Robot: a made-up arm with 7 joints.
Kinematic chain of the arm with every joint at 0, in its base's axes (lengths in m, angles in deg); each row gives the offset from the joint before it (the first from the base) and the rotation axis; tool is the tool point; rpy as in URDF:
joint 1: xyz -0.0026 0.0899 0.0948 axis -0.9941 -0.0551 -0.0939
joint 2: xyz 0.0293 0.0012 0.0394 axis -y
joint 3: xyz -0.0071 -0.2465 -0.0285 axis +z
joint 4: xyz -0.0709 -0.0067 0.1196 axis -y
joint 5: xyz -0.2 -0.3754 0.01 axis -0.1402 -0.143 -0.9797
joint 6: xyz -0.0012 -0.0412 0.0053 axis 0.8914 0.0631 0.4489
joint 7: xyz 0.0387 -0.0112 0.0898 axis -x
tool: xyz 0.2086 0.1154 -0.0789 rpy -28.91 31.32 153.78
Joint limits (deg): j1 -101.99..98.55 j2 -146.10..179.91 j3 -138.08..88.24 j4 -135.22..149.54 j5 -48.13..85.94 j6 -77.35..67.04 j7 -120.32..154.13
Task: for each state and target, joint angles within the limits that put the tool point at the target. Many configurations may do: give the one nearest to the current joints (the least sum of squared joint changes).
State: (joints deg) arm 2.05 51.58 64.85 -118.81 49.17 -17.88 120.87
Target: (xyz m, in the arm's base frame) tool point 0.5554 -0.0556 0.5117
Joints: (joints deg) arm -5.85 28.53 85.91 -132.05 39.68 -30.87 130.80
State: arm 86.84 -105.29 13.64 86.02 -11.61 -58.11 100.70
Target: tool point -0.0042 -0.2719 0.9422
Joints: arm 61.87 -107.39 18.24 71.29 18.54 -54.12 106.38
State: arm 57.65 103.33 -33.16 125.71 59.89 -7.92 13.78
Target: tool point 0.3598 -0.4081 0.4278
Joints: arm 68.49 139.69 -59.22 125.65 60.65 -0.71 5.68
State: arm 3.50 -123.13 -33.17 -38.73 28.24 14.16 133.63
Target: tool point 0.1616 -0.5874 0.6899
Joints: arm 13.46 -87.38 -27.02 -37.82 31.64 18.42 132.03
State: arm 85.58 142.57 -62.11 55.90 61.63 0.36 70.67
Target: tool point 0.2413 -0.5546 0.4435
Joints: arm 74.34 116.82 -54.46 51.64 57.65 0.45 71.40
